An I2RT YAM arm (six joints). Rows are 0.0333 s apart.
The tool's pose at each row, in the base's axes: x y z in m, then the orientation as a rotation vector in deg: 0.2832, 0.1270, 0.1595, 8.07, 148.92, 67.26; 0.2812, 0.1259, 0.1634, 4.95, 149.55, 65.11; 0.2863, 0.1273, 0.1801, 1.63, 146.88, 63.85; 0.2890, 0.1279, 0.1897, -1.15, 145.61, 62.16; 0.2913, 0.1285, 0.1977, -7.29, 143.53, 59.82; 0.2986, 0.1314, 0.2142, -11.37, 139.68, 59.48; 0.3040, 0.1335, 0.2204, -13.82, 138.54, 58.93; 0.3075, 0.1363, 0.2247, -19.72, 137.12, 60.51; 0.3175, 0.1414, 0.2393, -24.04, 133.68, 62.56; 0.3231, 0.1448, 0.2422, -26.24, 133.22, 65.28; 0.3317, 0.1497, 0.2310, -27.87, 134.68, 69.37; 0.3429, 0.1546, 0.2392, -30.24, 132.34, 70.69; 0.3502, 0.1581, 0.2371, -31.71, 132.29, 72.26
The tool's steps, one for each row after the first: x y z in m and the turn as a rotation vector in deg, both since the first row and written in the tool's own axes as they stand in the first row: 0.0008, 0.0022, -0.0038, 1.20, 0.53, -2.34; -0.0074, 0.0155, -0.0118, 0.78, -1.29, -5.64; -0.0119, 0.0230, -0.0166, 1.14, -2.16, -8.26; -0.0157, 0.0293, -0.0205, 1.32, -2.80, -13.49; -0.0257, 0.0434, -0.0266, -0.15, -4.73, -17.53; -0.0318, 0.0492, -0.0274, -0.43, -4.97, -19.64; -0.0355, 0.0542, -0.0271, -2.54, -3.31, -23.40; -0.0471, 0.0682, -0.0296, -5.51, -3.57, -26.75; -0.0524, 0.0725, -0.0273, -7.64, -1.99, -27.42; -0.0572, 0.0671, -0.0142, -9.82, 1.42, -26.54; -0.0687, 0.0762, -0.0125, -11.75, 1.17, -28.41; -0.0745, 0.0767, -0.0065, -12.87, 2.43, -28.76
